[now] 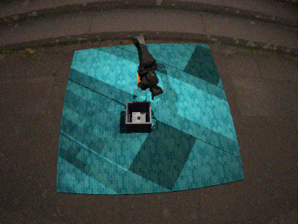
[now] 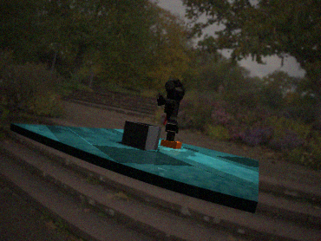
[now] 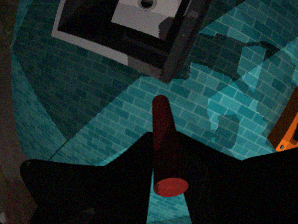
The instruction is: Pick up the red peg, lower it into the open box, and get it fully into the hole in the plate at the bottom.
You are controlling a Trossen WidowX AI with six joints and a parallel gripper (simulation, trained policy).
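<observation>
Now: the grey plate 7 cm ahead of my gripper tip, 12 cm to the right of it and 14 cm below it. The rest, counted from my gripper tip: red peg (1 cm to the right, 1 cm above).
</observation>
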